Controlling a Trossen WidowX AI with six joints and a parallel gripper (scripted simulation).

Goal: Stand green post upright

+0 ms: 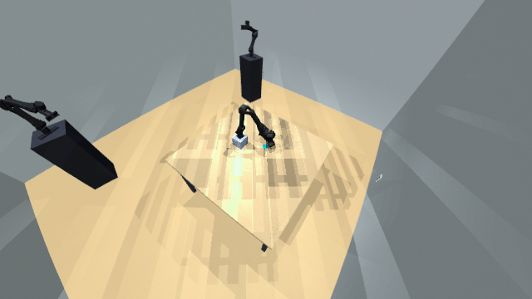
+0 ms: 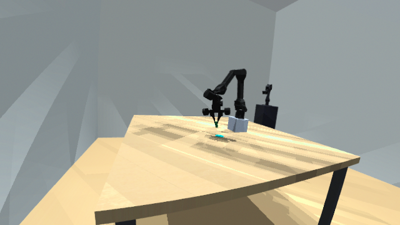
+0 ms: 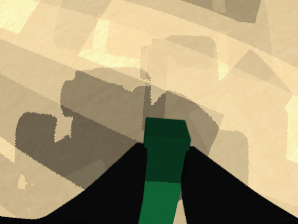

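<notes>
My gripper tip is 5 cm past the cyan circle, 4 cm to the left of it and 10 cm above it. From my gripper tip the other things lie so: green post: 1 cm behind, 2 cm to the right, 1 cm below.
</notes>
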